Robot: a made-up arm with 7 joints.
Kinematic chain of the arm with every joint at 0, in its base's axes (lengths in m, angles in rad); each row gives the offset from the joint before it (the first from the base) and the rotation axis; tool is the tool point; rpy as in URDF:
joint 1: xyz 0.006 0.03 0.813 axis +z
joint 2: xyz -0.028 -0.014 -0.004 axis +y
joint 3: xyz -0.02 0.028 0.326 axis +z
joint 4: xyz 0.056 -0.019 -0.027 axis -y
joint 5: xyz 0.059 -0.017 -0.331 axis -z
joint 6: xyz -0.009 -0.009 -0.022 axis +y
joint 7: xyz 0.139 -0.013 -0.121 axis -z
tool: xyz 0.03 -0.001 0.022 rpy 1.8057 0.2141 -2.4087
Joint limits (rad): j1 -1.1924..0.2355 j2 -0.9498..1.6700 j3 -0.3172..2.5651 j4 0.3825..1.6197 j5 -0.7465..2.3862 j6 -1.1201..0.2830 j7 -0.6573..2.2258
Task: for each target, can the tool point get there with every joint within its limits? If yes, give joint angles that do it. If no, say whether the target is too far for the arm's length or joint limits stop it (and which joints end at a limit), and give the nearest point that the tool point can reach.
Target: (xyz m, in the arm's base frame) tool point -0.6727 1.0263 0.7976
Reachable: no: too far | nearest point -0.4376 0.6812 0.8017 | short by 0.418 m
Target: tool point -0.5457 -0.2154 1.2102
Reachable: no: joint limits stop it (at a limit: joint 2, joint 3, joint 4) | nearest point -0.3382 -0.1231 1.2673 | short by 0.234 m
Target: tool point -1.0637 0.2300 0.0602
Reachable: no: too far | nearest point -0.6417 0.1825 0.5710 | short by 0.664 m
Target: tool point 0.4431 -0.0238 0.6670
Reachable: yes | joints -0.7232 1.0313 1.1297 1.4105 1.6050 -0.8031 0.6273
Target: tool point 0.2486 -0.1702 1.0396
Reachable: yes | joints -0.0379 -0.7201 -0.0886 0.4947 0.6717 -0.1102 0.8926
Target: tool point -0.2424 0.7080 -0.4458
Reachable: no: too far | nearest point 0.0688 0.3483 0.3015 | short by 0.886 m
